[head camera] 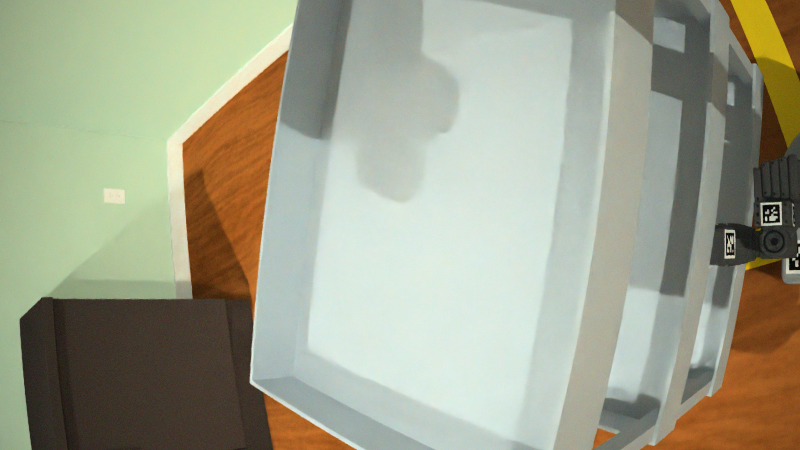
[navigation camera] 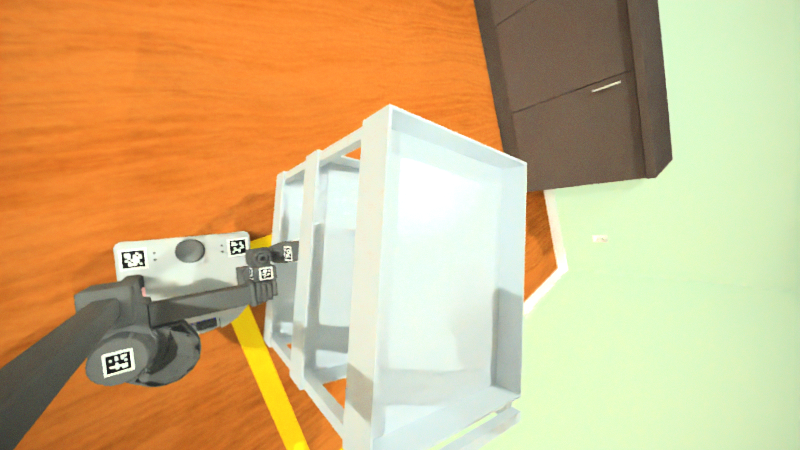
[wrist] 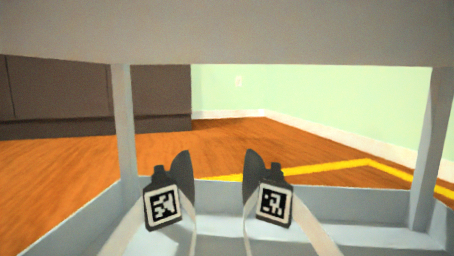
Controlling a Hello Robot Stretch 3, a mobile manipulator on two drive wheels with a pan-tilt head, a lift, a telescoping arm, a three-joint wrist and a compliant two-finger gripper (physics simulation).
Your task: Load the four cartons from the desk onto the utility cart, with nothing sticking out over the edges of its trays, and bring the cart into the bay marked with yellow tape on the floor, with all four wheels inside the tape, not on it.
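Seen in the pictures: gripper, fingertip midpoint: (wrist: 217,168); robot's base, origin of the base link: (navigation camera: 189,249).
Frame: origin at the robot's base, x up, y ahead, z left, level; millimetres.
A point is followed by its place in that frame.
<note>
The light grey utility cart (head camera: 612,223) @[z -239, x 833, y -29 mm] (navigation camera: 369,251) @[z -244, x 828, y 3 mm] (wrist: 124,130) @[z -702, x 326, y 156 mm] stands upright with three trays. Its top tray shows bare in the head and navigation views. My gripper (wrist: 217,168) @[z -422, x 357, y -23 mm] is partly open with nothing between its fingers. In the wrist view the fingers are over a lower tray, with another tray overhead and cart posts on both sides. In the head and navigation views the cart partly hides the gripper end. The yellow tape (head camera: 780,83) @[z -164, x 1, y -370 mm] (navigation camera: 258,358) @[z -181, x 1, y -468 mm] (wrist: 320,167) @[z -1312, x 1, y -544 mm] runs by the cart; wheels are hidden, so their relation to it cannot be told. The four cartons do not show.
A dark brown cabinet (head camera: 145,363) @[z -2040, x 529, y 389 mm] (navigation camera: 570,100) @[z -1968, x 544, y 695 mm] (wrist: 155,95) @[z -2032, x 300, y 423 mm] stands near the cart. Pale green walls (head camera: 100,111) @[z -2719, x 550, y -662 mm] (navigation camera: 671,335) @[z -2223, x 924, y -787 mm] (wrist: 325,90) @[z -1970, x 350, y -850 mm] with a white baseboard meet in a corner beyond the cart. My base (navigation camera: 184,279) @[z 22, x 160, y -82 mm] is on the cart's near side, close to the tape.
</note>
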